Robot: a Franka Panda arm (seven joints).
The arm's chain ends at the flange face. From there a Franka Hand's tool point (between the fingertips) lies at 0.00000 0.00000 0.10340 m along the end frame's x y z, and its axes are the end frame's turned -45 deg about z.
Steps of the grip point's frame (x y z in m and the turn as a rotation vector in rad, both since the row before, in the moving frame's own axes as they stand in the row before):
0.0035 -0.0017 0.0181 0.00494 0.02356 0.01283
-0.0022 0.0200 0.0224 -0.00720 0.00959 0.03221
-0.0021 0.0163 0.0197 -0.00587 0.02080 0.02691
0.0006 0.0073 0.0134 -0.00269 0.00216 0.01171
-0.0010 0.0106 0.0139 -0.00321 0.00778 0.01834
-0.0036 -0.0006 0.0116 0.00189 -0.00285 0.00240
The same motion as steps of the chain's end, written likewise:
-0.0001 -0.0016 0.0181 0.02015 0.01317 0.01283
0.0114 0.0159 0.0224 0.00169 0.01187 0.03221
0.0081 0.0141 0.0197 0.01056 0.01886 0.02691
0.0052 0.0047 0.0134 -0.00037 0.00343 0.01171
0.0060 0.0085 0.0139 0.00323 0.00777 0.01834
-0.0026 0.0021 0.0116 -0.00068 -0.00335 0.00240

